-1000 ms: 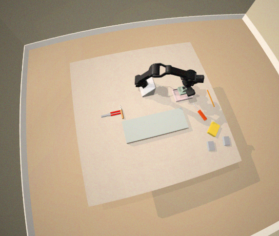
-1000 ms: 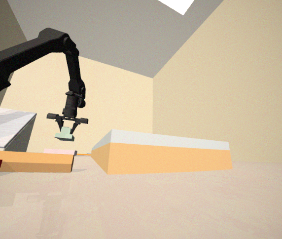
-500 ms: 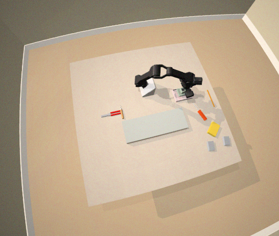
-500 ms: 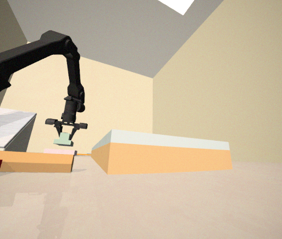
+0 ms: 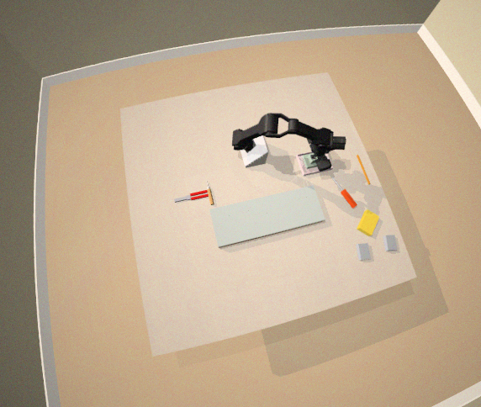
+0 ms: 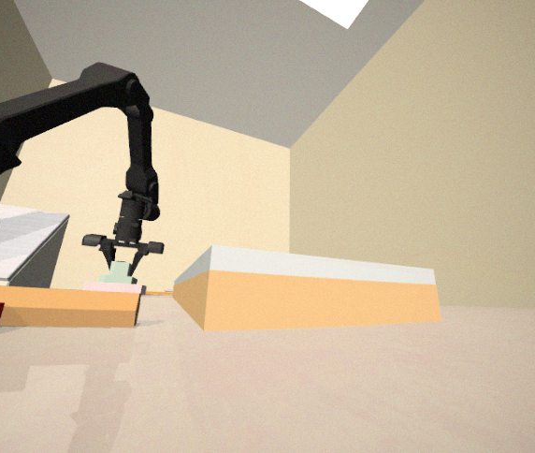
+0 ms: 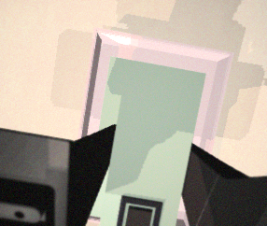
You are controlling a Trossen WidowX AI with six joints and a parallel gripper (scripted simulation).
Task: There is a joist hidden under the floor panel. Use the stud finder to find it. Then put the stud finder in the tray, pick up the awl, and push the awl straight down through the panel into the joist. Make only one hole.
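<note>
My gripper tip is now 3 cm above the pink tray and 1 cm to the left of it. Round my gripper tip: yellow block (39 cm ahead, 13 cm to the left, 3 cm below); stud finder (2 cm to the right, 2 cm above); thin orange stick (25 cm to the left, 12 cm ahead, 4 cm below).
</note>
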